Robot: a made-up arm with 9 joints. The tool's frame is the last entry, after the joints. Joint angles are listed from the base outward.
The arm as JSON. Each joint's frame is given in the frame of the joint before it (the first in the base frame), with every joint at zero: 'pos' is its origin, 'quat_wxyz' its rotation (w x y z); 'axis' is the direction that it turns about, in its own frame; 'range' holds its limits. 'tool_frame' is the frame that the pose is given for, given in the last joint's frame.
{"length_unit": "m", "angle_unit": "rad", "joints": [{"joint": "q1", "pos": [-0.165, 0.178, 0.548], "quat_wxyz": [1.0, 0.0, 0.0, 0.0], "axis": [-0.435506, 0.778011, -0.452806], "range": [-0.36, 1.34]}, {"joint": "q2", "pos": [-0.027, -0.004, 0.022], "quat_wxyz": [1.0, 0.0, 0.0, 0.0], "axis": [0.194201, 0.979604, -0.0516], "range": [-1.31, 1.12]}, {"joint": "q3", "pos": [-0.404, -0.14, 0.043], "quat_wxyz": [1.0, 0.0, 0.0, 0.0], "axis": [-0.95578, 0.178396, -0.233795], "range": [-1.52, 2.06]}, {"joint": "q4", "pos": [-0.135, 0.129, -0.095], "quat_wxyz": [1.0, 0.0, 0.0, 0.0], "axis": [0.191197, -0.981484, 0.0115], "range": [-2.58, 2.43]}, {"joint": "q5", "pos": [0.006, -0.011, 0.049], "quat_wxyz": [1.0, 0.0, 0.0, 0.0], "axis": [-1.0, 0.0, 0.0], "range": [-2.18, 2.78]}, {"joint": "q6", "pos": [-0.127, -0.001, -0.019], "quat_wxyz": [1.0, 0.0, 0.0, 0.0], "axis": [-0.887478, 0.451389, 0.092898], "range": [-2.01, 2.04]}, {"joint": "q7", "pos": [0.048, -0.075, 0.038], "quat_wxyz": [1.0, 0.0, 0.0, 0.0], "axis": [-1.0, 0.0, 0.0], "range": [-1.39, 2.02]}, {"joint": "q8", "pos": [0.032, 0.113, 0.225], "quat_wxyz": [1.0, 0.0, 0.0, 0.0], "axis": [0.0, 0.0, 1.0], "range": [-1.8, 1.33]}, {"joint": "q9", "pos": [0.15, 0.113, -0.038], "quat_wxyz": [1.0, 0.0, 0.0, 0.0], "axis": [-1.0, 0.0, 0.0], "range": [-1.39, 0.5]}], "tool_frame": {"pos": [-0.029, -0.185, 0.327], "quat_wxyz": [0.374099, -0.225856, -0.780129, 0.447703]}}
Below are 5 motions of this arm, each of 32 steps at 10 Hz.
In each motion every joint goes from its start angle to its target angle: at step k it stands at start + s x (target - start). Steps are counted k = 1, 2, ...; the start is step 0. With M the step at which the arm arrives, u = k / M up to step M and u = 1 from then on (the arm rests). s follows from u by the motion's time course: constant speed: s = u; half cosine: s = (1 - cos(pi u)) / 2; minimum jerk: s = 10 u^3 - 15 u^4 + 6 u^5.
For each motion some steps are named. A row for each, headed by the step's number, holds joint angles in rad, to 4 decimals.
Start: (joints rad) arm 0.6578 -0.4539 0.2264 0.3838 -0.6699 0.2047 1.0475 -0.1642 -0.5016
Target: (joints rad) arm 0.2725 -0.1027 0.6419 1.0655 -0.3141 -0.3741 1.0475 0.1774 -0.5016
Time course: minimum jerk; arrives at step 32
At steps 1, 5, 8, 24, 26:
1: 0.6577 -0.4538 0.2265 0.3840 -0.6698 0.2045 1.0475 -0.1641 -0.5016
5: 0.6463 -0.4434 0.2388 0.4041 -0.6593 0.1875 1.0475 -0.1540 -0.5016
8: 0.6179 -0.4175 0.2694 0.4544 -0.6331 0.1448 1.0475 -0.1288 -0.5016
24: 0.3124 -0.1391 0.5989 0.9949 -0.3509 -0.3142 1.0475 0.1420 -0.5016
26: 0.2913 -0.1198 0.6216 1.0323 -0.3315 -0.3459 1.0475 0.1607 -0.5016

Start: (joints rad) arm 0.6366 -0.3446 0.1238 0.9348 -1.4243 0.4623 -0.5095 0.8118 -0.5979
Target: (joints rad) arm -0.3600 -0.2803 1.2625 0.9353 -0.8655 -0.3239 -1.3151 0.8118 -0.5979
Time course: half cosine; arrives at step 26
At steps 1, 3, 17, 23, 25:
1: 0.6330 -0.3444 0.1280 0.9348 -1.4223 0.4594 -0.5124 0.8118 -0.5979
3: 0.6042 -0.3425 0.1608 0.9348 -1.4061 0.4368 -0.5357 0.8118 -0.5979
17: -0.0933 -0.2975 0.9577 0.9352 -1.0151 -0.1135 -1.0995 0.8118 -0.5979
23: -0.3276 -0.2824 1.2255 0.9353 -0.8837 -0.2984 -1.2889 0.8118 -0.5979
25: -0.3564 -0.2805 1.2583 0.9353 -0.8675 -0.3210 -1.3122 0.8118 -0.5979

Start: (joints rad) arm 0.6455 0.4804 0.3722 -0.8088 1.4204 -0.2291 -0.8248 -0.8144 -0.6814
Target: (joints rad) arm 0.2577 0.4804 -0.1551 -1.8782 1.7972 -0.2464 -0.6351 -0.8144 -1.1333
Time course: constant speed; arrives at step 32
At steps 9, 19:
9: 0.5364 0.4804 0.2239 -1.1096 1.5264 -0.2340 -0.7714 -0.8144 -0.8085
19: 0.4152 0.4804 0.0591 -1.4438 1.6441 -0.2394 -0.7122 -0.8144 -0.9497

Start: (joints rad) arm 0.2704 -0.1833 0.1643 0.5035 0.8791 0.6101 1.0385 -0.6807 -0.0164
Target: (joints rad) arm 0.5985 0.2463 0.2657 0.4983 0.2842 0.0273 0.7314 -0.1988 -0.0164
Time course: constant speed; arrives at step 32
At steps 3, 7, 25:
3: 0.3012 -0.1430 0.1738 0.5030 0.8233 0.5555 1.0097 -0.6355 -0.0164
7: 0.3422 -0.0893 0.1865 0.5024 0.7490 0.4826 0.9713 -0.5753 -0.0164
25: 0.5267 0.1523 0.2435 0.4994 0.4143 0.1548 0.7986 -0.3042 -0.0164

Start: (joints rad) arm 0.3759 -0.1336 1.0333 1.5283 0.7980 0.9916 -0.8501 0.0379 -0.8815
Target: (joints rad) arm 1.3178 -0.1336 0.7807 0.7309 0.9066 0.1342 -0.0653 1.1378 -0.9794
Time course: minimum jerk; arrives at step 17
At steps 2, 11, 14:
2: 0.3887 -0.1336 1.0299 1.5175 0.7995 0.9800 -0.8395 0.0528 -0.8828
11: 1.0920 -0.1336 0.8413 0.9221 0.8806 0.3398 -0.2535 0.8741 -0.9559
14: 1.2788 -0.1336 0.7912 0.7639 0.9021 0.1697 -0.0978 1.0922 -0.9753

